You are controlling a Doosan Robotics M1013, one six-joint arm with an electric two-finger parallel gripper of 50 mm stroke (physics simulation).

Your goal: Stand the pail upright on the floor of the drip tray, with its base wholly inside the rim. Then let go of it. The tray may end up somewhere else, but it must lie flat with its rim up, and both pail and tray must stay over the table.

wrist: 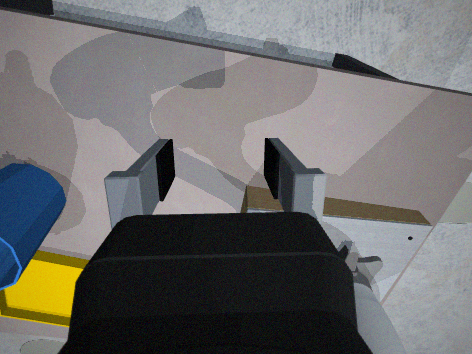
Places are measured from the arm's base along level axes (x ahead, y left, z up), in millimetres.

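Pixels of known places: gripper, fingertip midpoint: [219, 157].
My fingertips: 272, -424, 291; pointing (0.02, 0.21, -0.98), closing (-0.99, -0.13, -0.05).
For each thing: its top centre in the pictures, then the offset to it from my fingertips, as dx, dy, dz. "pt": a spot on its surface instead. Level surfaces: height alone.
- blue pail, surface spot: [32, 205] pt +308, +270, -261
- yellow drip tray, top centre: [45, 295] +380, +601, -322
- table top, surface height: dz -350
My gripper [219, 157] is open and empty, its two fingers wide apart above the patterned table top. The blue pail [32, 205] is at the left edge of the wrist view, cut off by the frame. Its faceted side shows, with a bright blue edge line at its lower left; its inside does not show. I cannot tell for certain whether it stands or lies. The yellow drip tray [47, 287] is at the lower left, rim up, with darker walls. The pail covers part of it in this view, and my gripper's black body hides its right part. Contact between them is unclear.
The table top [200, 115] carries several soft shadows. Its far edge [210, 41] runs along the top, with pale floor beyond. A whitish plate with a brown side [375, 209] lies at the right, near the table's right edge, with a grey robot part over it.
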